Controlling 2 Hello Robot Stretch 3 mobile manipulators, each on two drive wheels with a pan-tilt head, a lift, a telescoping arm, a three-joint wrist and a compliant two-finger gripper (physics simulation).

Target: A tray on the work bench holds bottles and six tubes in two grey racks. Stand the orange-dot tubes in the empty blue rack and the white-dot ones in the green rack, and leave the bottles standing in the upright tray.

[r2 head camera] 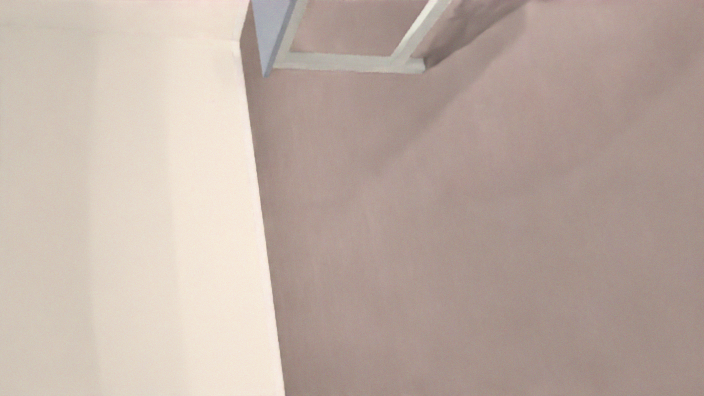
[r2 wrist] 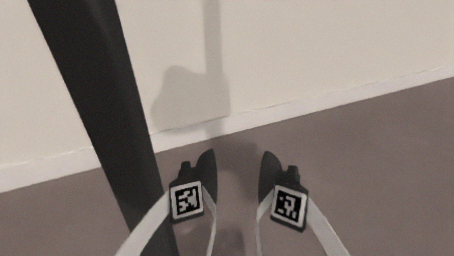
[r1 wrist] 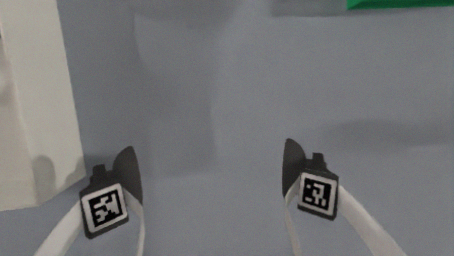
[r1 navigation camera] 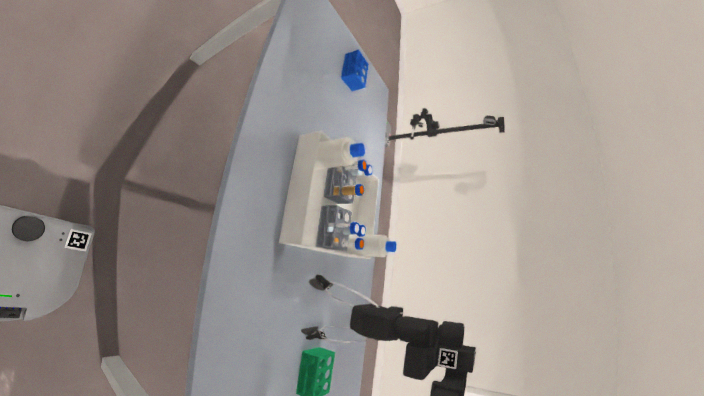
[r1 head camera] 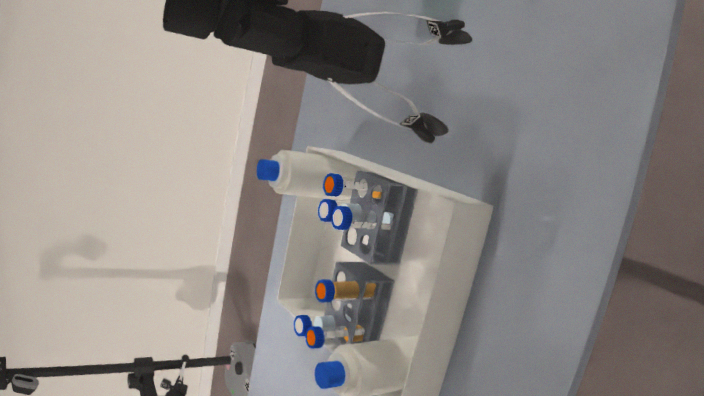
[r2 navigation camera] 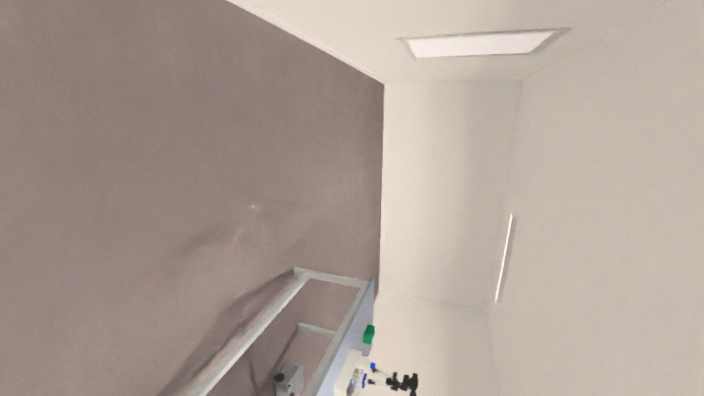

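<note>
In the r1 head view, the white tray (r1 head camera: 460,240) (r1 navigation camera: 300,190) stands upright on the bench with two white bottles (r1 head camera: 295,172) (r1 head camera: 375,370) standing in it. One grey rack (r1 head camera: 390,250) holds an orange-dot tube (r1 head camera: 332,185) and two white-dot tubes (r1 head camera: 327,210) (r1 head camera: 342,218). The other holds two orange-dot tubes (r1 head camera: 325,290) (r1 head camera: 314,337) and a white-dot tube (r1 head camera: 302,325). The empty blue rack (r1 navigation camera: 354,72) and the green rack (r1 navigation camera: 315,372) (r2 navigation camera: 369,335) stand beyond opposite tray ends. r1's gripper (r1 head camera: 441,80) (r1 navigation camera: 316,307) (r1 wrist: 212,172) is open above the bench between tray and green rack. r2's gripper (r2 wrist: 237,175) is open and empty, away from the bench.
The other robot's dark mast (r1 head camera: 75,367) rises behind the bench, near the wall. A grey robot base (r1 navigation camera: 40,270) stands on the floor at the bench's front side. The bench frame (r2 head camera: 345,62) shows at the top of the r2 head view.
</note>
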